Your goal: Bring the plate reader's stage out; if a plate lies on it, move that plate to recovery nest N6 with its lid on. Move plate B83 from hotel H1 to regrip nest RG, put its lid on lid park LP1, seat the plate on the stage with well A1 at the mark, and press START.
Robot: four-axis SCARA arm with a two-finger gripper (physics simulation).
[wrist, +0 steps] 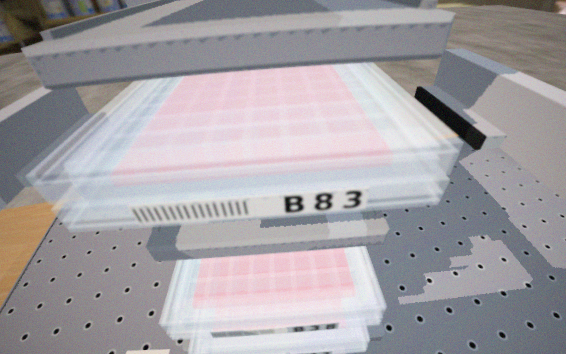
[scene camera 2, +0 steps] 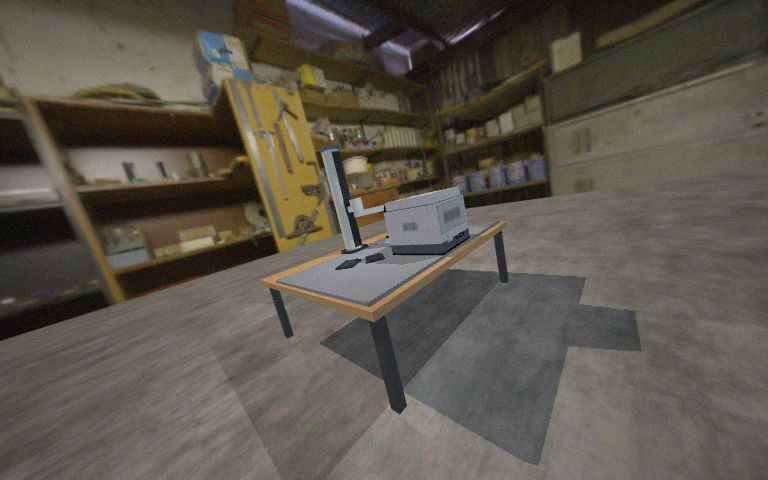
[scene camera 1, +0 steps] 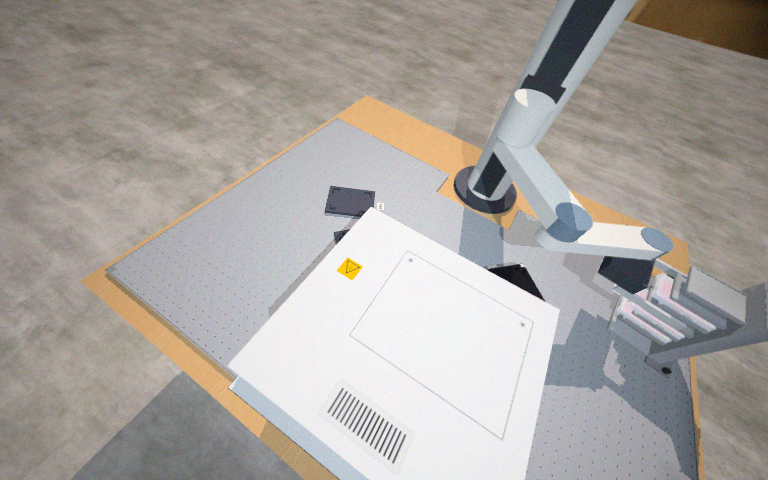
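Where they show: gripper, fingertip midpoint: (wrist: 259, 84); arm's base, origin of the base link: (scene camera 2: 355, 250) (scene camera 1: 483, 190).
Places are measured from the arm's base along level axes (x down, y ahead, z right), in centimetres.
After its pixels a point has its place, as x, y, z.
Plate B83 (wrist: 245, 145) {-18.9, 25.9, -50.2}, clear with a lid and pink wells, sits level in hotel H1 (scene camera 1: 730, 333) {-21.7, 34.1, -61.4}, below a grey shelf slab (wrist: 240, 55) {-20.2, 26.1, -51.7} in the wrist view. My gripper (wrist: 259, 84) {-17.7, 27.0, -56.8} is open around it, with a finger at each side; the plate's clear edge overlaps the left finger. Nothing is gripped. Plate B38 (wrist: 275, 280) {-11.8, 26.2, -51.1} and part of another plate show lower down. The plate reader (scene camera 1: 453, 350) {-35.9, 79.4, -9.0} (scene camera 2: 421, 223) {-20.5, 89.4, 14.7} is a large white box; its stage and START button do not show. Which nests are RG, LP1 and N6 cannot be read.
A dark nest (scene camera 1: 350, 200) {-2.5, 40.3, 37.0} (scene camera 2: 348, 263) {-2.5, 41.0, 37.4} lies beside a small label. Another dark piece (scene camera 1: 518, 280) {-7.3, 38.4, -22.2} is partly hidden by the reader. The arm column (scene camera 1: 492, 169) {-15.5, 7.7, 0.9} (scene camera 2: 342, 198) {-46.8, 6.3, 4.0} stands at the table edge. A lower bare hotel shelf (wrist: 280, 235) {-13.7, 26.6, -51.9} is below B83.
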